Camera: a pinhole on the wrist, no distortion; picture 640 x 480 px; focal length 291.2 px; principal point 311.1 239.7 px. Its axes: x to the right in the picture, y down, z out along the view. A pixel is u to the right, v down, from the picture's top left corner.
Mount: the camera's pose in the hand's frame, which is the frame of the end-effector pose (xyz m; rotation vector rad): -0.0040 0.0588 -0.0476 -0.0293 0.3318 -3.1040
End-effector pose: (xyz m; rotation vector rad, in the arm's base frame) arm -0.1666 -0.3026 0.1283 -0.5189 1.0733 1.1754
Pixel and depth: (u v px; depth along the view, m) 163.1 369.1 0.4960
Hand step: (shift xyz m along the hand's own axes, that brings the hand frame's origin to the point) 0.2622 -0.2559 0.3863
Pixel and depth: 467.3 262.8 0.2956
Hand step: -0.1559 -0.0300 0.2389
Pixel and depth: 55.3 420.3 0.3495
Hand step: 0.3140 -0.2202 0.2430
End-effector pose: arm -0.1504 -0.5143 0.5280 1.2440 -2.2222 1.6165
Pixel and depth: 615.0 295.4 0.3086
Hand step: -0.3185 -0.0710 0.2468
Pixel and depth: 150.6 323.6 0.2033
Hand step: 0.1133 -0.0389 0.1368
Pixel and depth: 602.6 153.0 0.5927
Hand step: -0.5879 0.0933 0.5788
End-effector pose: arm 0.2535 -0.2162 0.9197 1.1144 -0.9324 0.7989
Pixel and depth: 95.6 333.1 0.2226
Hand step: 0.1666 -0.0544 0.1521
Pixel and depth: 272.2 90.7 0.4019
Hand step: 0.0544 0.1761 0.3878
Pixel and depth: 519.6 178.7 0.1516
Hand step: -0.1099 0.0555 0.1091
